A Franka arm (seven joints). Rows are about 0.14 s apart.
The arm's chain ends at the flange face. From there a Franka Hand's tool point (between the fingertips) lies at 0.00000 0.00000 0.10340 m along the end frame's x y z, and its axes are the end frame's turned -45 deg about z.
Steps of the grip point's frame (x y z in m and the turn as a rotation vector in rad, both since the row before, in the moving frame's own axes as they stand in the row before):
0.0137 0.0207 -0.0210 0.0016 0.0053 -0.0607
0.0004 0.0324 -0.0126 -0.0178 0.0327 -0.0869
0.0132 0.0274 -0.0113 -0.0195 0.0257 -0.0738
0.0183 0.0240 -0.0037 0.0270 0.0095 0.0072
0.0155 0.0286 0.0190 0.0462 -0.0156 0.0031
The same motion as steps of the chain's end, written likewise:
0.0241 0.0055 -0.0210 0.0049 0.0026 -0.0607
0.0196 0.0239 -0.0125 0.0105 0.0357 -0.0869
0.0254 0.0106 -0.0112 0.0044 0.0320 -0.0738
0.0312 0.0067 -0.0037 0.0258 -0.0124 0.0072
0.0357 0.0115 0.0191 0.0216 -0.0437 0.0031

